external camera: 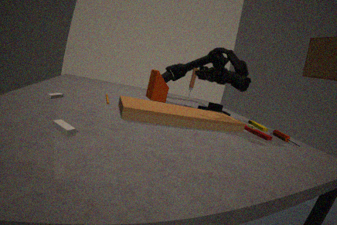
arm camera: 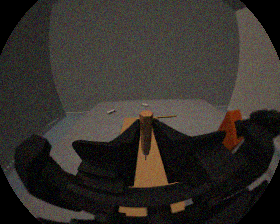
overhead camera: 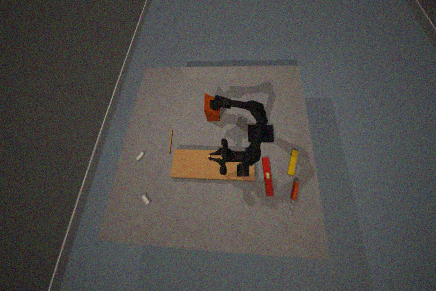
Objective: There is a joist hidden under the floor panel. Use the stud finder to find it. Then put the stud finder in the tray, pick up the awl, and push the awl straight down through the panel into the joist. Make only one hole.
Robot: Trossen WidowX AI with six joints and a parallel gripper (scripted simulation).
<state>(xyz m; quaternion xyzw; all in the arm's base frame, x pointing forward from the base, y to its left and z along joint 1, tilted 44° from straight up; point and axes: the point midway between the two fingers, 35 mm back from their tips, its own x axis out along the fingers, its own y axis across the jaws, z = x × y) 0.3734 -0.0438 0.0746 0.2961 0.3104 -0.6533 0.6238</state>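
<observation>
Right now the awl is 6 cm below my gripper tip. From my gripper tip the other things lie so: dark stud finder: 31 cm to the left, 21 cm behind, 15 cm below; then thin orange pencil: 30 cm to the right, 20 cm below, 17 cm behind; then red bar: 34 cm to the left, 19 cm below, 8 cm ahead.
</observation>
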